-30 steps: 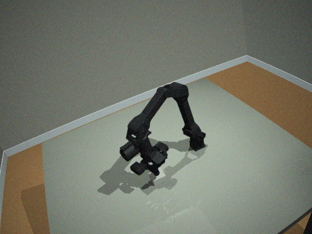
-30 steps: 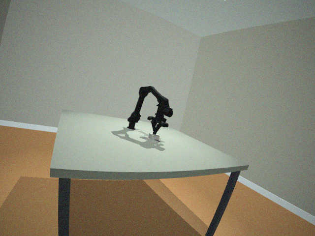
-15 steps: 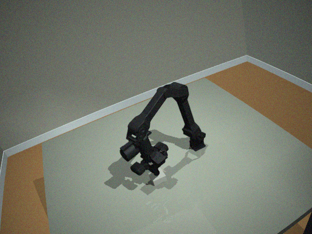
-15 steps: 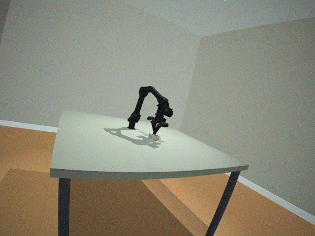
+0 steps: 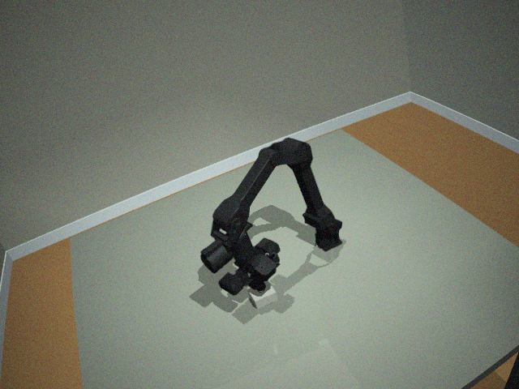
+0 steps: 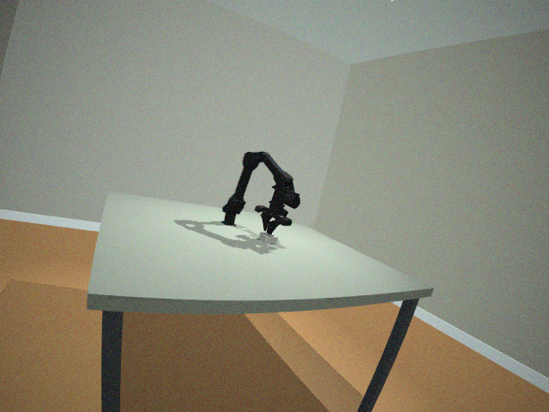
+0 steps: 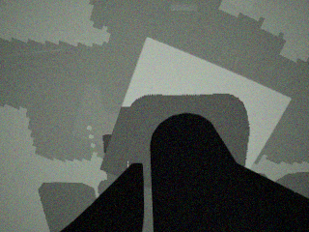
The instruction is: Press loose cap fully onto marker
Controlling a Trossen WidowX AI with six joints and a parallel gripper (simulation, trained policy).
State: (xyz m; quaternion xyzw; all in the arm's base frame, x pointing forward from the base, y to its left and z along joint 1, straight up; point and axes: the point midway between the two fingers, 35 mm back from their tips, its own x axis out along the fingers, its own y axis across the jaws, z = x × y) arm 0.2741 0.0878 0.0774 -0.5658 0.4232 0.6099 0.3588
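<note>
Right now the black cap is 30 mm above my gripper tip and 10 mm to the left of it. From my gripper tip the other things lie so: holder block (30 mm below, 10 mm to the left).
</note>
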